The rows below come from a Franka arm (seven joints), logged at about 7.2 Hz.
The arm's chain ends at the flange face. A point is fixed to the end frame.
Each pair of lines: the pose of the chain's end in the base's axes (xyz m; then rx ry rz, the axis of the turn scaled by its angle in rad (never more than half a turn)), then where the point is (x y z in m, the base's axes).
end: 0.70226 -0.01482 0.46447 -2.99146 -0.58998 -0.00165
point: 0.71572 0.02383 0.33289
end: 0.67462 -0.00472 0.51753 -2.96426 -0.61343 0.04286
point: 0.68306 0.03623 0.38623
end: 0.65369 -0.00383 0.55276 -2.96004 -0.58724 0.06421
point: 0.66060 0.03772 0.42156
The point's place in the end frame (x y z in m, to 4 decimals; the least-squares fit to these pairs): 0.0246 -0.0186 0.1343
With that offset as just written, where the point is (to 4 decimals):
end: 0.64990 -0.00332 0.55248 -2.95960 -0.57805 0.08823
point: 0.6549 0.0380 0.4211
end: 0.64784 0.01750 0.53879 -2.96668 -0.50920 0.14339
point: 0.6495 0.0579 0.4071
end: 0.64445 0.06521 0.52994 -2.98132 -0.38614 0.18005
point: 0.6455 0.1046 0.3979
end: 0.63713 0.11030 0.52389 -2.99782 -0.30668 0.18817
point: 0.6392 0.1481 0.3914
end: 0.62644 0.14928 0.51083 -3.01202 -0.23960 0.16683
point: 0.6319 0.1858 0.3781
